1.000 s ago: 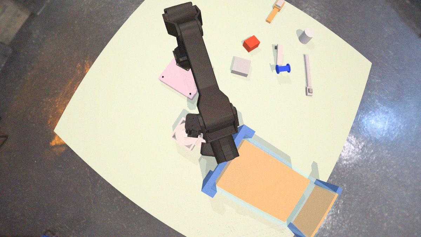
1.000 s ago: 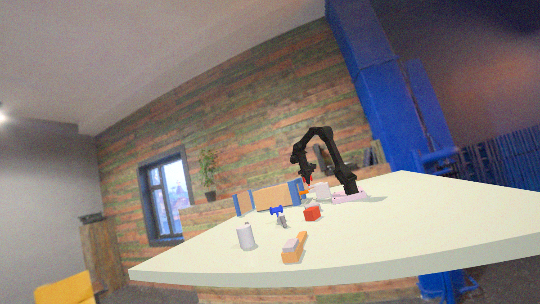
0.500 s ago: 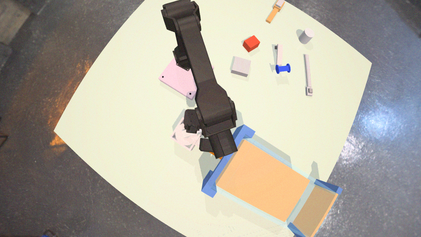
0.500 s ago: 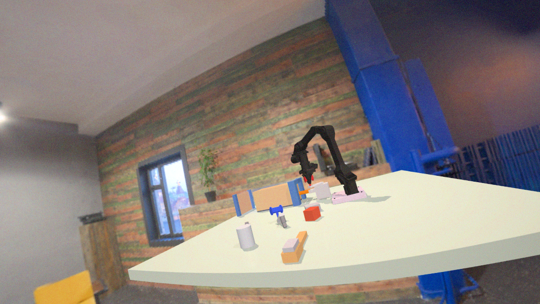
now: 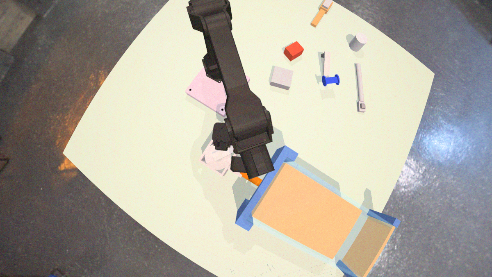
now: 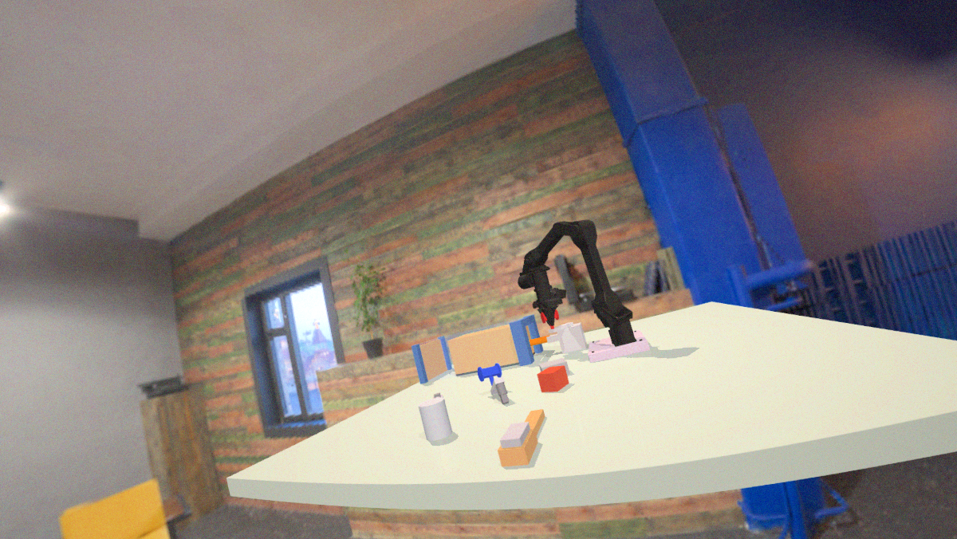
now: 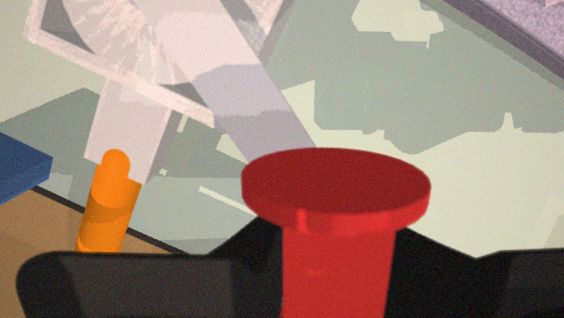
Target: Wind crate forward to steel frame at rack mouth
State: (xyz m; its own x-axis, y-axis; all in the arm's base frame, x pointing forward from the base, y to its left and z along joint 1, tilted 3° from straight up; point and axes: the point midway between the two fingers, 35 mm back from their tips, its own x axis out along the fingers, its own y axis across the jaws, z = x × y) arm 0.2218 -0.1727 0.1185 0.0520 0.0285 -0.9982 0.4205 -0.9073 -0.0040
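The grey winch is 90 mm to the right of my gripper tip, 80 mm below it and 70 mm behind it. From my gripper tip the other things lie so: grey block (280 mm to the left, 100 mm below, 10 mm behind); crank handle with red knob (30 mm to the right, 20 mm behind, 10 mm below); blue steel frame (110 mm ahead, 90 mm to the right, 10 mm below).
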